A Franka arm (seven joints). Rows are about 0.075 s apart.
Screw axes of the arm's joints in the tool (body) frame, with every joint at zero. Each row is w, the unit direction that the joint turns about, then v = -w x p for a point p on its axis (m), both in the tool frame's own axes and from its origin. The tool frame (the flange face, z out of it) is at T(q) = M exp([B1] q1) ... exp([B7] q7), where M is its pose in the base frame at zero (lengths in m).
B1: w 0 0 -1 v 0 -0.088 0
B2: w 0 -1 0 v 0.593 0 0.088
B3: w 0 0 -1 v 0 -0.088 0
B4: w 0 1 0 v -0.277 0 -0.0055
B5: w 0 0 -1 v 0 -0.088 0
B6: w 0 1 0 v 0.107 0 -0.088
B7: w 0 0 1 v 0 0 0
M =
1 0 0 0.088
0 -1 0 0
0 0 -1 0.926
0 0 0 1
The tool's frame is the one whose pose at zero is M.
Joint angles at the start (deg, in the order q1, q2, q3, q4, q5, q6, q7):
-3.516 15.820 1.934 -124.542 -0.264 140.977 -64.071
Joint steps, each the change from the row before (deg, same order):
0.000 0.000 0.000 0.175 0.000 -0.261 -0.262
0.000 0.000 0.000 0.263 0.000 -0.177 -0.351
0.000 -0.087 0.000 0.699 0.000 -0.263 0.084
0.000 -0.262 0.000 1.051 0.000 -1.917 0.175
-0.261 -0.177 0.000 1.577 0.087 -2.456 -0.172
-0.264 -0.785 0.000 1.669 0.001 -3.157 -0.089
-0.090 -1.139 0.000 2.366 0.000 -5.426 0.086
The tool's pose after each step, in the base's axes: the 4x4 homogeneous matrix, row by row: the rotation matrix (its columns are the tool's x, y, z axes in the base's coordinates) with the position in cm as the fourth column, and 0 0 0 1 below. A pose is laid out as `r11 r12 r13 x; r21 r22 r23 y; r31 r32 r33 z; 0 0 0 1`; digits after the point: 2 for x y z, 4 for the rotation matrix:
0.4558 0.8900 0.0096 56.35; 0.8900 -0.4559 0.0060 -1.57; 0.0097 0.0058 -0.9999 26.63; 0 0 0 1
0.4504 0.8928 0.0111 56.48; 0.8928 -0.4504 0.0060 -1.57; 0.0103 0.0072 -0.9999 26.79; 0 0 0 1
0.4516 0.8920 0.0202 56.86; 0.8921 -0.4518 0.0056 -1.59; 0.0141 0.0155 -0.9998 27.32; 0 0 0 1
0.4545 0.8907 0.0096 57.15; 0.8907 -0.4545 0.0057 -1.60; 0.0094 0.0060 -0.9999 28.03; 0 0 0 1
0.4569 0.8895 -0.0026 57.61; 0.8895 -0.4569 0.0068 -1.89; 0.0049 -0.0054 -1.0000 28.96; 0 0 0 1
0.4596 0.8880 -0.0148 57.99; 0.8882 -0.4595 0.0068 -2.18; -0.0008 -0.0163 -0.9999 30.48; 0 0 0 1
0.4618 0.8857 -0.0483 58.24; 0.8868 -0.4620 0.0073 -2.29; -0.0159 -0.0462 -0.9988 32.60; 0 0 0 1

